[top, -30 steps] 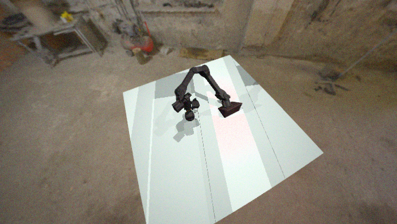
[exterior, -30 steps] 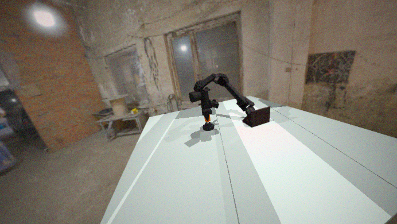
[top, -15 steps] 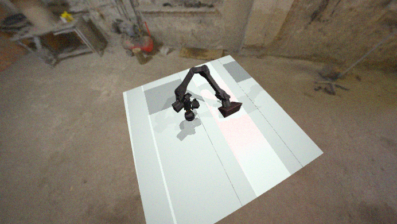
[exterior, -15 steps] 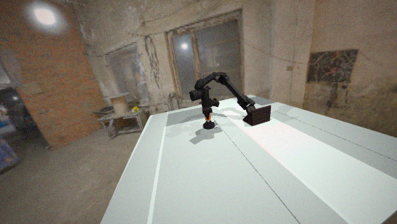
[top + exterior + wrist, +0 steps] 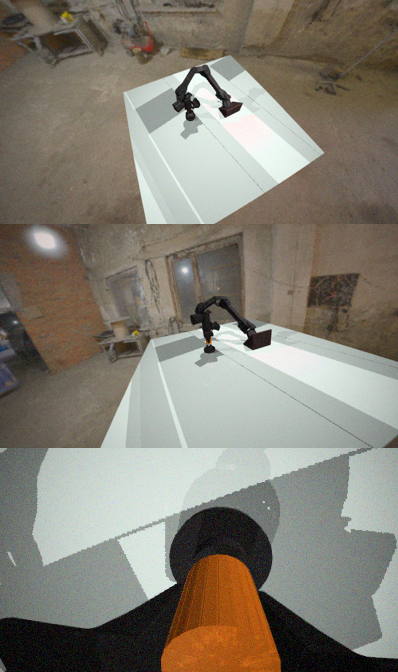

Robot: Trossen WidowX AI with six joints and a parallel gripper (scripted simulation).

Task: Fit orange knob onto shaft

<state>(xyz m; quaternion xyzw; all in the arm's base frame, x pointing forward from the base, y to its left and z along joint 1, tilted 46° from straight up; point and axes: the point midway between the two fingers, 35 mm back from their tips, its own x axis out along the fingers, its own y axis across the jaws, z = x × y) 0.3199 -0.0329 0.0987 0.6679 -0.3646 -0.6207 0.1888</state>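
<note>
Right now my gripper tip is 4 cm above the round pedestal. The rest, counted from my gripper tip: orange knob 3 cm above.
</note>
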